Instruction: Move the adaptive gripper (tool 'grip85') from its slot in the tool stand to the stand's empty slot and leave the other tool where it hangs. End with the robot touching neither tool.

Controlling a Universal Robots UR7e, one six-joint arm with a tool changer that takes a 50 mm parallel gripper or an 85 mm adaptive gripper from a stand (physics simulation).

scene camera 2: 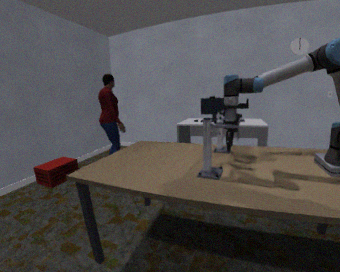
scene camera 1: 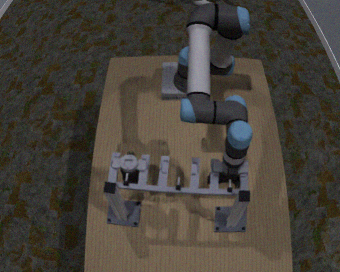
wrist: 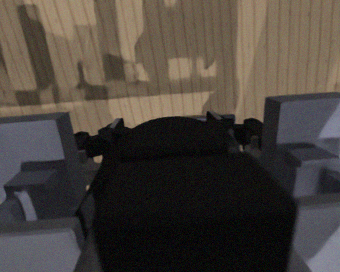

In view: a grey tool stand [wrist: 49, 183].
